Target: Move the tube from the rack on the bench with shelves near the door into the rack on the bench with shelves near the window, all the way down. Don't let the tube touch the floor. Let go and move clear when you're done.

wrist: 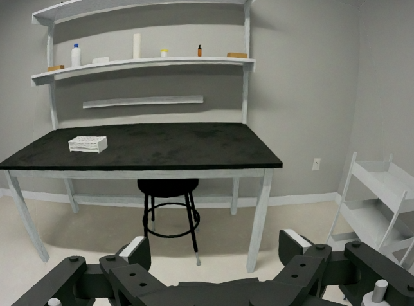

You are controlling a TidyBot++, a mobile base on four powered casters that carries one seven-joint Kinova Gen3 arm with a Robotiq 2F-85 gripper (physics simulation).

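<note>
A bench with shelves (pixel 190 145) stands ahead, with a black top and pale legs. No door or window shows beside it. A white block-shaped rack (pixel 87 144) sits on the left part of the bench top, with small openings along its upper face; no tube can be seen in it. The tube does not show in this view. My gripper (pixel 214 248) is open, its two fingers wide apart at the bottom of the view with nothing between them, well short of the bench.
A black stool (pixel 168 187) stands under the bench front. A pale tiered cart (pixel 353 218) stands at the right. The lower shelf (pixel 150 63) holds a blue-capped bottle (pixel 76 56), a white cylinder (pixel 137 46) and small containers. A wall rail (pixel 143 101) runs beneath it.
</note>
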